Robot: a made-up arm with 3 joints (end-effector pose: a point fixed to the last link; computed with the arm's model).
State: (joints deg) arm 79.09 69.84 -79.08
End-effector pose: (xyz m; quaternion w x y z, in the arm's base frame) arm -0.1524 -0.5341 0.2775 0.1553 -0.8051 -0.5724 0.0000
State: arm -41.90 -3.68 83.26
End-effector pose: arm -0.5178 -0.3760 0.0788 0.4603 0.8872 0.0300 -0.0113
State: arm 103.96 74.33 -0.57
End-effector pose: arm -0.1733 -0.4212 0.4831 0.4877 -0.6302 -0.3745 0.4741
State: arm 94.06 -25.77 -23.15
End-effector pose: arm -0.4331 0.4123 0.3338 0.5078 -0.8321 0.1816 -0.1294
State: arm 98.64 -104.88 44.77
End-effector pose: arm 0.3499 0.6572 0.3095 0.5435 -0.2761 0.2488 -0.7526
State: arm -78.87 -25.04 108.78
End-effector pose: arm -0.4290 -0.4641 -0.1175 0.0651 -0.9740 -0.2094 0.0559
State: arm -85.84 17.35 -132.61
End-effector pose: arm -0.5013 0.0853 -0.1720 0.9074 -0.3924 0.0497 -0.1424
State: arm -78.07 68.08 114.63
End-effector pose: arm -0.2286 0.3859 -0.2943 0.0916 -0.8236 0.5315 -0.1756
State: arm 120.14 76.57 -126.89
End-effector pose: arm -0.0685 -0.3083 0.6402 0.4334 0.6544 0.6185 0.0365
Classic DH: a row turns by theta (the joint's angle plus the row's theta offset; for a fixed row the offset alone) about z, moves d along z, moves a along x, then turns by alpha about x. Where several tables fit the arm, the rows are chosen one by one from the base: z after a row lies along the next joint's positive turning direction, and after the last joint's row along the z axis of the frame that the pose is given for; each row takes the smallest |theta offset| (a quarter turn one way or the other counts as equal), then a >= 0, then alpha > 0; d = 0 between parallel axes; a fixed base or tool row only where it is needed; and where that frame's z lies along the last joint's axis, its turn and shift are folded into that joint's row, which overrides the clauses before.
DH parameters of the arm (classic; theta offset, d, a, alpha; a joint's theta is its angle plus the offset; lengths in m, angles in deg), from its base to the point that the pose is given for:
base (fixed): -90 0.1283 0 90
joint 1: 90 -0.0815 0.0652 90
joint 2: 0 0.2868 0.0631 90
joint 3: -90 -0.6076 0.0438 -90
tool (fixed): -90 0.0315 0 0

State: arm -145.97 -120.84 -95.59
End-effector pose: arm 0.4071 -0.1085 -0.4964 0.4467 0.2101 -0.4450 0.7472
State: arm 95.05 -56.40 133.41
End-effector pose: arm -0.1937 0.6394 0.4129 0.8324 0.2895 -0.1939 -0.4309
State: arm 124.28 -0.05 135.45
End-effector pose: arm -0.5260 0.3049 0.3321 0.9953 0.0973 -0.0003 -0.0003
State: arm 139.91 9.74 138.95
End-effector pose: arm -0.5289 0.2795 0.3250 0.9964 -0.0083 0.0645 0.0552
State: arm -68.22 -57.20 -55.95
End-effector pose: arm -0.2103 -0.6448 0.1316 0.8730 0.0938 0.2241 0.4230
